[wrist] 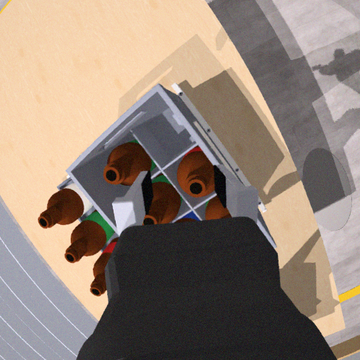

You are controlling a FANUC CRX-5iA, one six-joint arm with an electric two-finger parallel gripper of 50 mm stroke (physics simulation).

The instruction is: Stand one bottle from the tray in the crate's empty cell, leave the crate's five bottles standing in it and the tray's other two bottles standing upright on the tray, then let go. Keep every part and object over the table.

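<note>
The grey crate (112, 127) stands in the middle of the wrist view. Its empty cell (165, 135) is near the top corner. Brown bottles stand in other cells: one (128, 161) left of the empty cell, one (196, 170) below right of it, one (165, 197) below, and one (218, 209) partly hidden by the gripper. A blue label (190, 217) shows beside it. Three bottles, with white (65, 206), green (89, 236) and red (104, 265) labels, stand outside the crate's left side; their tray is mostly hidden. My gripper (182, 180) is open and empty over the crate.
The wooden table (65, 80) extends above and left of the crate. A pale rail (208, 131) with screws runs along the crate's right side. The table's curved edges lie left and right, with grey floor (330, 100) at the right. My gripper body hides the crate's lower part.
</note>
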